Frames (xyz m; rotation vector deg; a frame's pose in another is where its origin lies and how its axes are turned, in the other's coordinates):
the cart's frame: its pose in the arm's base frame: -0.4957 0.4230 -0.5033 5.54 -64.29 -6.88
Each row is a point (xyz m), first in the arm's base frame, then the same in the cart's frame.
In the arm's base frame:
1: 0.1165 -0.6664 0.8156
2: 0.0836 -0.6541 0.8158
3: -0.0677 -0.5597 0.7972
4: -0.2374 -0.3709 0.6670
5: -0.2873 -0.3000 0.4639
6: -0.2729 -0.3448 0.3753
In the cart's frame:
1: 1.5963 -0.8671 0.0341
2: 1.5806 -0.8565 0.0637
3: 1.4855 -0.7728 0.1906
4: 1.2693 -0.6120 0.2844
5: 1.0565 -0.5722 0.2408
6: 0.9902 -0.6280 0.1904

